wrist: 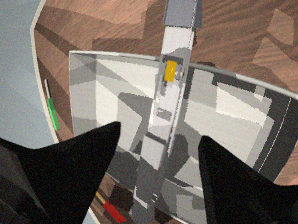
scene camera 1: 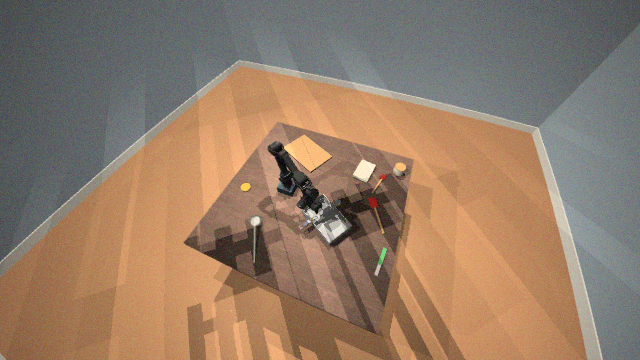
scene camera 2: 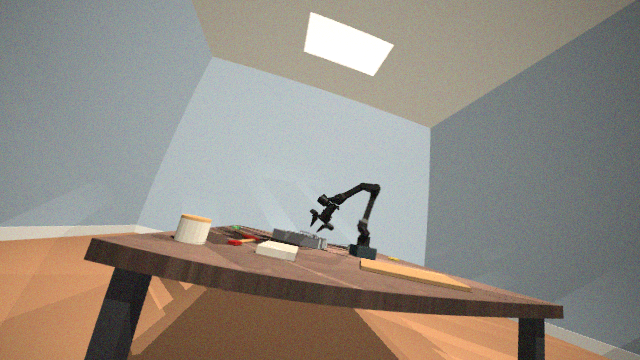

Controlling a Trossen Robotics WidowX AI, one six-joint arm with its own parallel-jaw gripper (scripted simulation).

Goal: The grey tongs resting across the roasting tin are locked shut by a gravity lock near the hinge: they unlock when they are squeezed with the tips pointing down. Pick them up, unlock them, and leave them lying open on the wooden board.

The pictures show: the gripper, a lidded jar, a roasting tin and a wooden board.
